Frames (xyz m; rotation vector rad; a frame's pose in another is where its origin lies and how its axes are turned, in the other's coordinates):
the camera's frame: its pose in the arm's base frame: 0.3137 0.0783 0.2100 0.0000 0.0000 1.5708
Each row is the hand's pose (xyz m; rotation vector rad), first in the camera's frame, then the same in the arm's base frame.
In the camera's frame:
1: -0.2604 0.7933 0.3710 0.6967 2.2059 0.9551
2: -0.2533 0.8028 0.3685 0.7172 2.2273 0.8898
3: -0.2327 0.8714 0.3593 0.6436 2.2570 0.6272
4: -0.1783 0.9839 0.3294 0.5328 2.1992 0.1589
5: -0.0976 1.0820 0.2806 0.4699 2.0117 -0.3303
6: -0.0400 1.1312 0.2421 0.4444 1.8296 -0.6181
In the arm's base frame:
1: -0.4796 -0.1821 0.5810 1.2449 -2.3943 -1.4707
2: -0.4891 -0.1750 0.5785 1.2589 -2.4547 -1.4313
3: -0.5577 -0.1544 0.5693 -1.3201 2.3732 1.2526
4: -0.6702 -0.1000 0.5394 -1.2789 2.0967 0.9343
5: -0.7683 -0.0193 0.4906 -1.1147 1.7941 0.6368
6: -0.8175 0.0383 0.4521 -0.9697 1.5918 0.4761

